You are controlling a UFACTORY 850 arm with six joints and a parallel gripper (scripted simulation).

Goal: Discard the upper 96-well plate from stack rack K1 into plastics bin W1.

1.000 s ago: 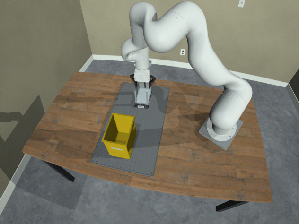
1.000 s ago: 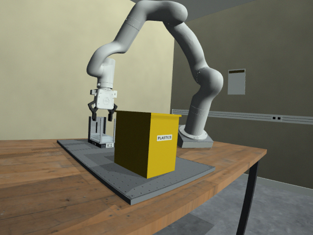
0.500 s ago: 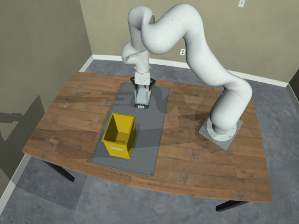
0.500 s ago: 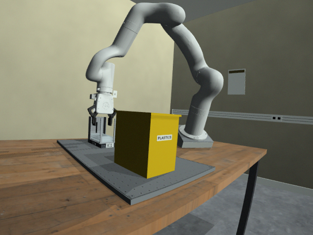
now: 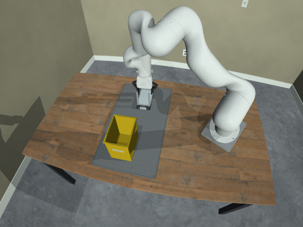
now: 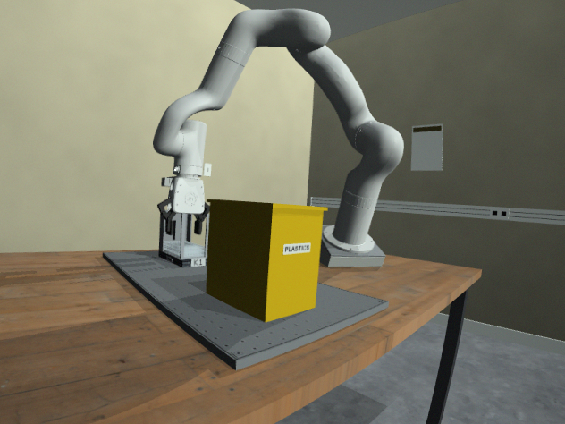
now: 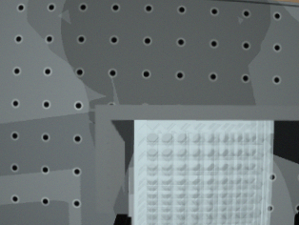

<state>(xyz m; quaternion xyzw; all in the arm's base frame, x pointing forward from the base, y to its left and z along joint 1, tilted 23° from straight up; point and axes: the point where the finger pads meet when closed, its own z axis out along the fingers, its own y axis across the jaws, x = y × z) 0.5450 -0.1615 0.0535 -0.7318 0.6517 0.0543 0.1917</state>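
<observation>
The white 96-well plate is 5 cm below my hand. The rest, counted from my hand: grey rack post: 4 cm behind, 6 cm to the right; plastics bin W1: 1 cm behind, 39 cm to the left, 1 cm above.
</observation>
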